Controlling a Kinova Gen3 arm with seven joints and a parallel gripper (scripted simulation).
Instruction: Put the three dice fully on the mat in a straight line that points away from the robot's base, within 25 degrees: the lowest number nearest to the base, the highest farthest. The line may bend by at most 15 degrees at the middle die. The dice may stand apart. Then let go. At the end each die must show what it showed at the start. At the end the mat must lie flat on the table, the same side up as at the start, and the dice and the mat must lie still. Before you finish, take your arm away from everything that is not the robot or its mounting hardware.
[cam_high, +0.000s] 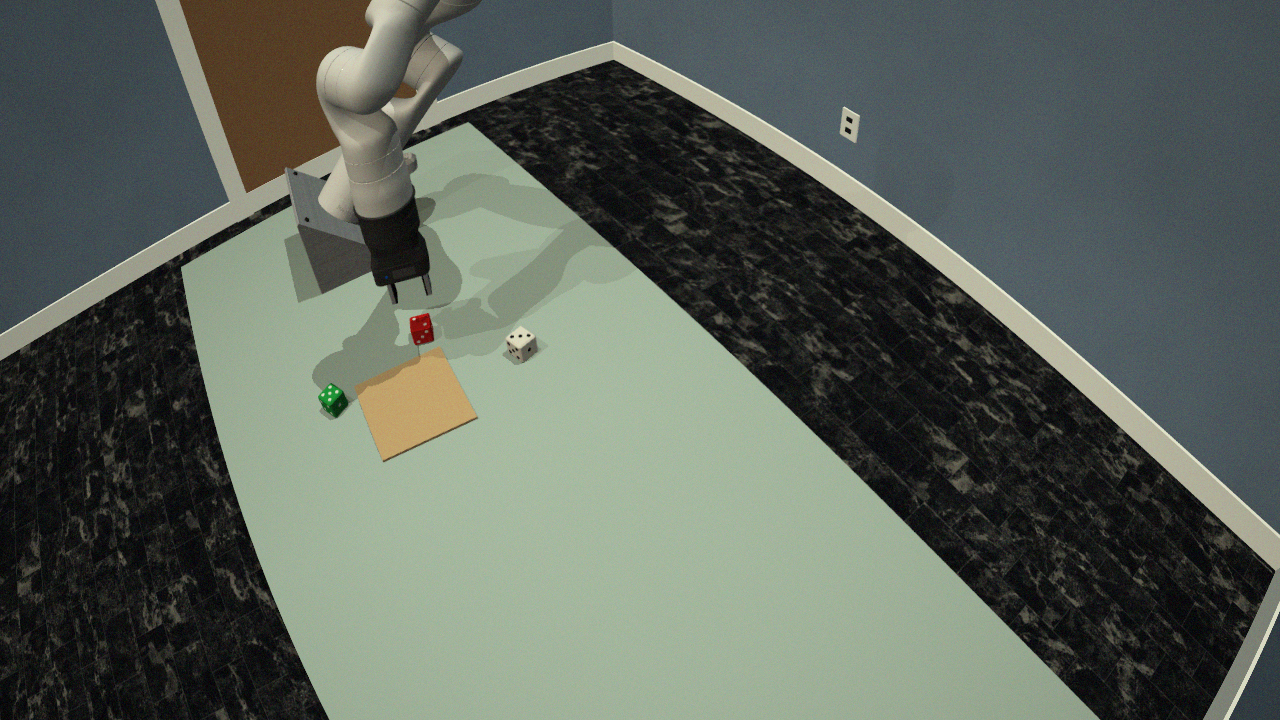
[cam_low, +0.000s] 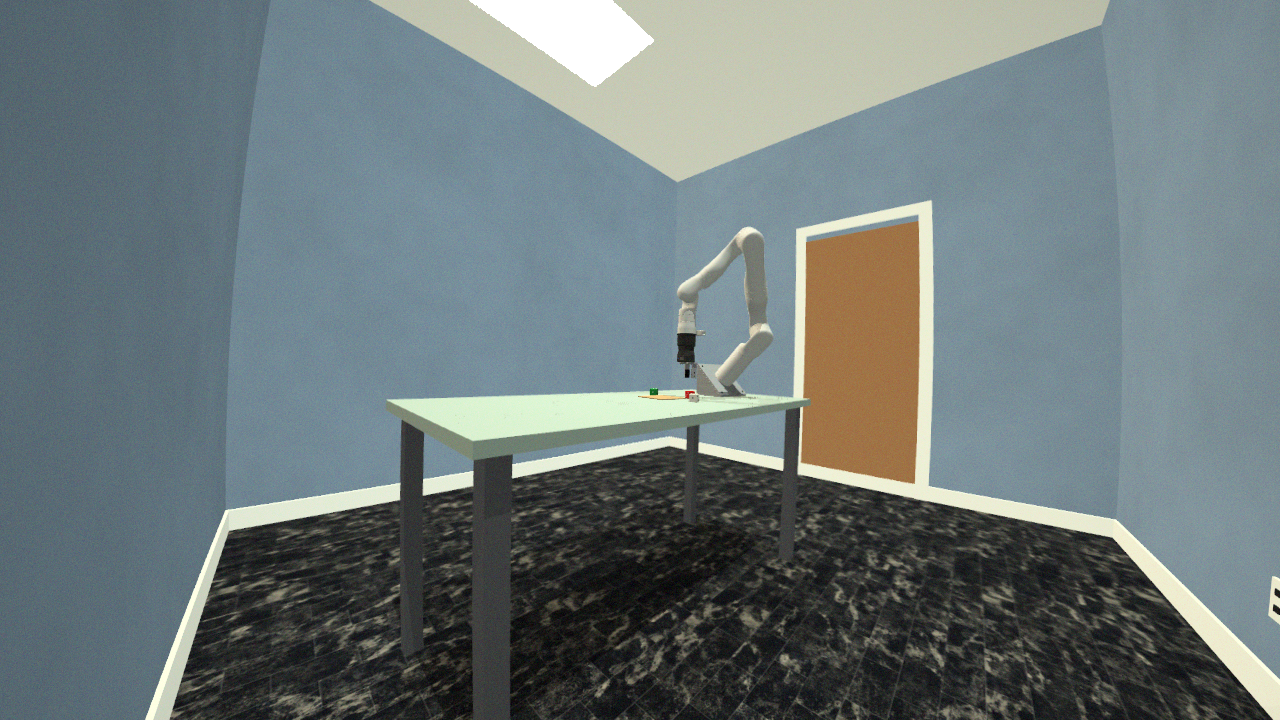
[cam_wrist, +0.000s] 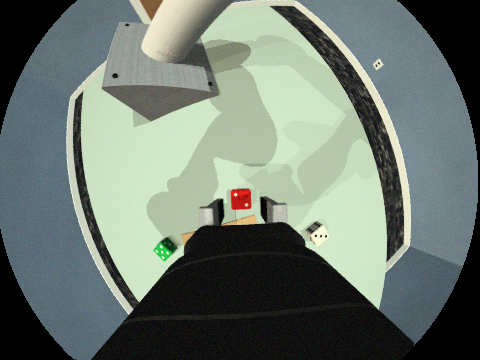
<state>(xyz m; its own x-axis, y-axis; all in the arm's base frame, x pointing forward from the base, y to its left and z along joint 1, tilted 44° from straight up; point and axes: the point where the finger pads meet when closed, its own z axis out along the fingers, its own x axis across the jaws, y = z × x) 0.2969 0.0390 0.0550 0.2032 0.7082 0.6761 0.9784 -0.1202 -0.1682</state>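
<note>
My gripper is now 90 mm above the red die. The rest, counted from my hand: green die 160 mm to the right, 90 mm below, 60 mm ahead; tan mat 110 mm ahead, 100 mm below, 50 mm to the right; white die 120 mm to the left, 100 mm ahead, 90 mm below.
</note>
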